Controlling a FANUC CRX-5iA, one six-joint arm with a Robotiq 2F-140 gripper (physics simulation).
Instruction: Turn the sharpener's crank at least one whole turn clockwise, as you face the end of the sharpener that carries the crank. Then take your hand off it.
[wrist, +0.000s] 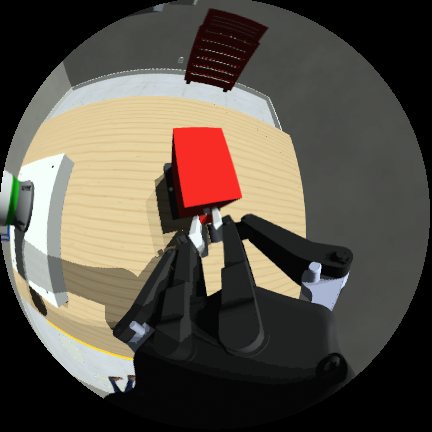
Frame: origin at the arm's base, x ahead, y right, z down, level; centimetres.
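Seen in the pictures: gripper, fingertip midpoint: (208, 219).
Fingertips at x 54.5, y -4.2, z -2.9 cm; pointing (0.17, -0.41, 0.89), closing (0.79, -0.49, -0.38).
A point is followed by its place in that frame.
The red sharpener (205, 167) {x 52.2, y -10.0, z -7.7 cm} stands on the wooden table near the middle of the wrist view, with a dark part showing along its left side. Its crank (205, 219) {x 53.7, y -4.0, z -4.1 cm}, a small red piece with a dark knob, is at the end that faces my gripper. My gripper (208, 219) {x 54.5, y -4.2, z -2.9 cm} comes up from the bottom of the view and is shut on the crank, with one pale fingertip on each side of it. The fingertips are close to the sharpener's end face. The fingers hide part of the crank, so its exact angle is hard to tell.
The wooden table (120, 130) {x 29.3, y -25.3, z 5.1 cm} reaches around the sharpener. A white base block (42, 200) {x 13.8, y -2.8, z -0.4 cm} with part of a green-ringed robot arm (14, 200) is at the left. A dark red slatted chair (225, 50) stands beyond the far edge. A grey wall is at the right.
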